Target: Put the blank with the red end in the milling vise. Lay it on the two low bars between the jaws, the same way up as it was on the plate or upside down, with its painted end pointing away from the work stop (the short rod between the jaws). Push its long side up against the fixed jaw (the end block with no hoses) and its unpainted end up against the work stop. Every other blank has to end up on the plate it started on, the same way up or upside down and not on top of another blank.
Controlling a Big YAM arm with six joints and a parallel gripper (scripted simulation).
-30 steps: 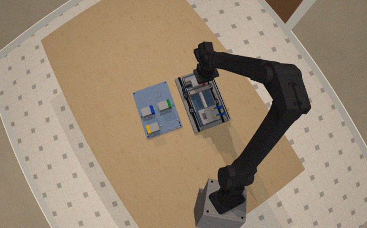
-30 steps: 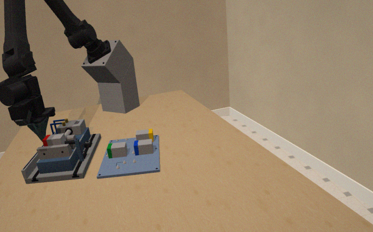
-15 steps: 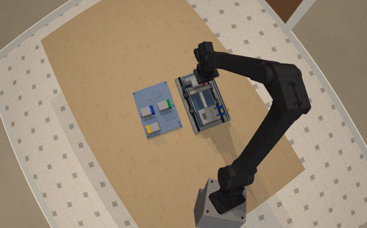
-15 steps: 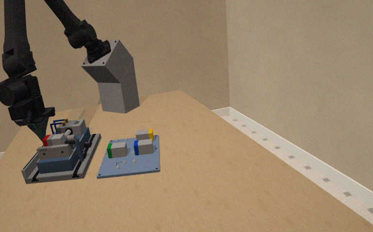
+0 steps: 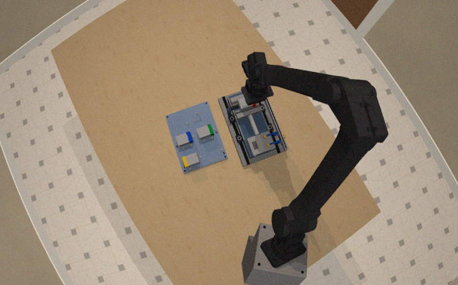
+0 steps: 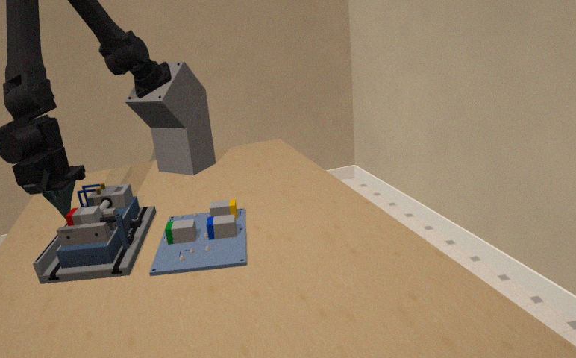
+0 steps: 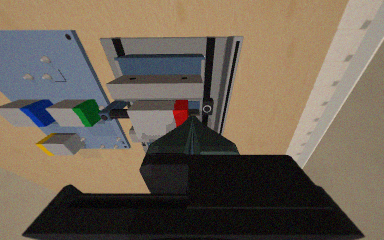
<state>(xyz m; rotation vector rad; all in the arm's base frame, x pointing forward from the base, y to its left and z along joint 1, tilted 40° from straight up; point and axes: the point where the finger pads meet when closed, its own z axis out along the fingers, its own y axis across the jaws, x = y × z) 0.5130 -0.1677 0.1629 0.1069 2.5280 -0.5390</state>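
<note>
Right now the red-ended blank is 10 mm ahead of my hand, 30 mm to the left of it and 20 mm below it. From my hand the other things lie so: green-ended blank: 10 mm ahead, 230 mm to the left, 90 mm below; fixed jaw: 40 mm ahead, 30 mm to the left, 40 mm below; work stop: 20 mm ahead, 80 mm to the left, 20 mm below.
</note>
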